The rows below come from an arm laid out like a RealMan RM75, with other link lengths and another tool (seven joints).
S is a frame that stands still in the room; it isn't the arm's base.
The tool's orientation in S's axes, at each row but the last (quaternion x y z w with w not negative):
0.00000, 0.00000, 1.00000, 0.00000
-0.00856, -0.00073, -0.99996, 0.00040
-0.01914, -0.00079, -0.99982, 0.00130
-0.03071, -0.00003, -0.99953, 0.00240
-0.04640, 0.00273, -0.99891, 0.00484
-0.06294, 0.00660, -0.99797, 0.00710
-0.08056, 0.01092, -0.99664, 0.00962
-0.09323, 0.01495, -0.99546, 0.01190
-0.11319, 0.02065, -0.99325, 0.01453
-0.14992, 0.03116, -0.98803, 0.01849
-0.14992, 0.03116, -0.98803, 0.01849
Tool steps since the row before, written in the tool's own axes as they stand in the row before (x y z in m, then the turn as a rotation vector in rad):
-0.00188, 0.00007, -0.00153, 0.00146, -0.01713, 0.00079
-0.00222, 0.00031, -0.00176, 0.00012, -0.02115, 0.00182
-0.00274, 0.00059, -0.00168, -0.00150, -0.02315, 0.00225
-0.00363, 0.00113, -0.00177, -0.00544, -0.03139, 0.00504
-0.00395, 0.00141, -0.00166, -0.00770, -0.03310, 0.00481
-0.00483, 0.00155, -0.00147, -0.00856, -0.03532, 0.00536
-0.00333, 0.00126, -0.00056, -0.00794, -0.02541, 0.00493
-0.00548, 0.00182, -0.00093, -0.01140, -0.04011, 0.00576
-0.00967, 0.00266, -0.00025, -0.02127, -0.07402, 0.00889
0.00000, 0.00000, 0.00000, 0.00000, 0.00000, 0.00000
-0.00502, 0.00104, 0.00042, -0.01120, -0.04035, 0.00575
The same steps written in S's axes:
0.00188, -0.00007, -0.00153, -0.00146, 0.01713, 0.00079
0.00219, -0.00031, -0.00180, -0.00011, 0.02115, 0.00179
0.00268, -0.00059, -0.00178, 0.00152, 0.02316, 0.00216
0.00352, -0.00111, -0.00199, 0.00559, 0.03142, 0.00470
0.00379, -0.00136, -0.00203, 0.00780, 0.03315, 0.00427
0.00463, -0.00146, -0.00209, 0.00869, 0.03538, 0.00474
0.00322, -0.00118, -0.00112, 0.00819, 0.02547, 0.00418
0.00525, -0.00165, -0.00199, 0.01143, 0.04022, 0.00483
0.00943, -0.00232, -0.00253, 0.02093, 0.07430, 0.00716
0.00000, 0.00000, 0.00000, 0.00000, 0.00000, 0.00000
0.00494, -0.00083, -0.00115, 0.01130, 0.04044, 0.00488

